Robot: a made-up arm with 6 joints.
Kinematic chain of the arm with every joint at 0, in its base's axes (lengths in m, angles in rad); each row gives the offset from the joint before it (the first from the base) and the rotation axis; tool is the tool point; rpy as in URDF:
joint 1: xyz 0 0 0.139 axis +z
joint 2: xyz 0 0 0 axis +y
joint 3: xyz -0.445 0 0.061 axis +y
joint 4: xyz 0.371 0 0.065 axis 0.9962 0 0.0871
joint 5: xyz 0 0 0 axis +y
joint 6: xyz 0.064 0 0.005 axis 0.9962 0 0.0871
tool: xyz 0 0 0 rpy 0 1.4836 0
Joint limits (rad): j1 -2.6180..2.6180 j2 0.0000..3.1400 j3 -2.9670..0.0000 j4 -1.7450..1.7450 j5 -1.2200..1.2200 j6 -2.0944..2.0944
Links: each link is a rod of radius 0.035 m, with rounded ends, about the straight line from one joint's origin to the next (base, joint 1, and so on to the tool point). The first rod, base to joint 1, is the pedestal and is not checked.
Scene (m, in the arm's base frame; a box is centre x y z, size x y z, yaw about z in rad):
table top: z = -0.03
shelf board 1: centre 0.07 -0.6 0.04 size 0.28 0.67 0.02 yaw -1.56
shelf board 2: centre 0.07 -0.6 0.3 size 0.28 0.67 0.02 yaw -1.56
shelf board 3: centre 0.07 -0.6 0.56 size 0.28 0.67 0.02 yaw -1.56
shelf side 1: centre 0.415 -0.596 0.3 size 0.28 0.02 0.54 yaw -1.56
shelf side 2: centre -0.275 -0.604 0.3 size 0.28 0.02 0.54 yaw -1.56
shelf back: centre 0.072 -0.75 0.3 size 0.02 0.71 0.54 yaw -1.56
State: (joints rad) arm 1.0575 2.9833 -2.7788 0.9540 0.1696 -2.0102
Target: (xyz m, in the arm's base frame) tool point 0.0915 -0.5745 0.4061
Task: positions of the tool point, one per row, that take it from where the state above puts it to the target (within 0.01 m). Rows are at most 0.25 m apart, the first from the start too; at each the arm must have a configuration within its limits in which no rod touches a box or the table.
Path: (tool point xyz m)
1: 0.6107 0.6292 0.1863
2: 0.7330 0.4323 0.2464
3: 0.7824 0.2129 0.3011
4: 0.7575 -0.0010 0.3481
5: 0.6680 -0.1831 0.3852
6: 0.5323 -0.3143 0.4107
7: 0.3746 -0.3842 0.4232
8: 0.2196 -0.3930 0.4219
9: 0.0891 -0.3506 0.4061
10: 0.0946 -0.4644 0.4180
11: 0.0915 -0.5745 0.4061

